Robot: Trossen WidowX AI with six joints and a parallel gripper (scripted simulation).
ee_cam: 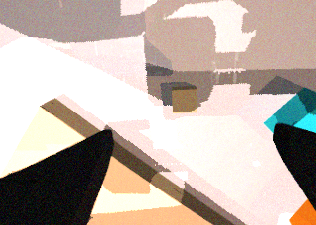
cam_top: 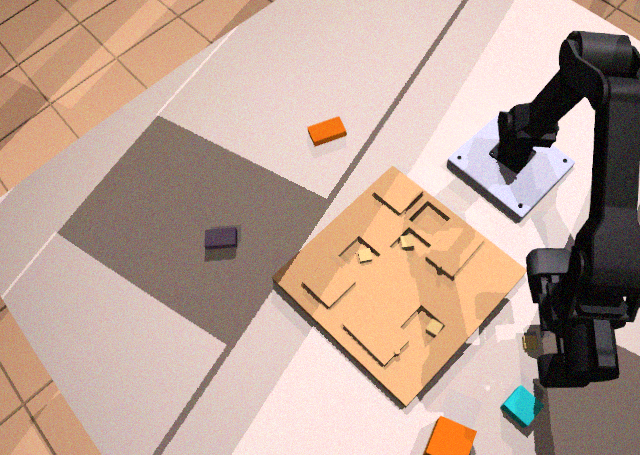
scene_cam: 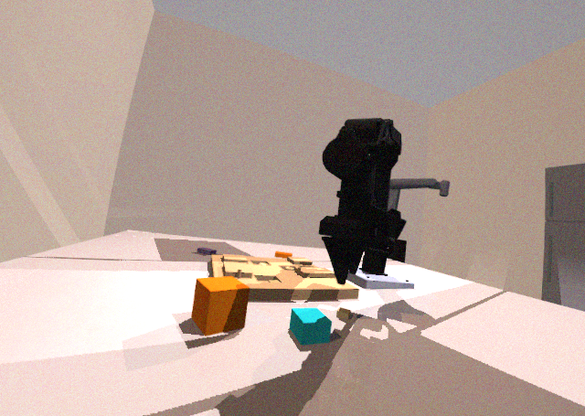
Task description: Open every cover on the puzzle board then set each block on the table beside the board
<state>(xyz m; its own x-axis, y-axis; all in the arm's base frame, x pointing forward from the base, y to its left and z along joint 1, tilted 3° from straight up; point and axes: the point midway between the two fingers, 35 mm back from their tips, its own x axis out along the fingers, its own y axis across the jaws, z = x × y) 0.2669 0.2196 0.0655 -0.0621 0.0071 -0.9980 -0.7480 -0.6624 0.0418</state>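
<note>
Right now the tan puzzle board is 5 cm ahead of my gripper tip, 24 cm to the right of it and 4 cm below it. The rest, counted from my gripper tip: orange cube 21 cm ahead, 4 cm below; flat orange block 8 cm behind, 52 cm to the right, 6 cm below; cyan block 9 cm ahead, 5 cm to the left, 5 cm below.
</note>
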